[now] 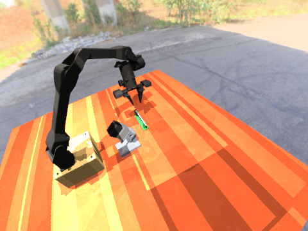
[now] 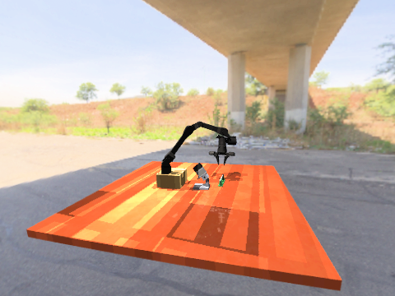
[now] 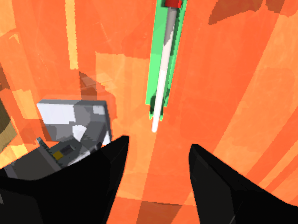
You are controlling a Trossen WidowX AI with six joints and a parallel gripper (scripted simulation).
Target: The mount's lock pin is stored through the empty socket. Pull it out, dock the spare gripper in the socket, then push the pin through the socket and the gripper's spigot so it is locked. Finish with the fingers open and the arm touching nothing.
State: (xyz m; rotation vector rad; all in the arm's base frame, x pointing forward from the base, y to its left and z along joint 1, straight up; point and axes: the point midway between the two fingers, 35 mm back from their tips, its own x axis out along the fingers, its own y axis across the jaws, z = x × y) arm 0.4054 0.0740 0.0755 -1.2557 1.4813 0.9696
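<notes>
My gripper tip is now 12 cm above the green slanted bar and 1 cm to the right of it. From my gripper tip the other things lie so: mount (13 cm behind, 9 cm to the right, 9 cm below); spare gripper (14 cm behind, 9 cm to the right, 2 cm below).
</notes>
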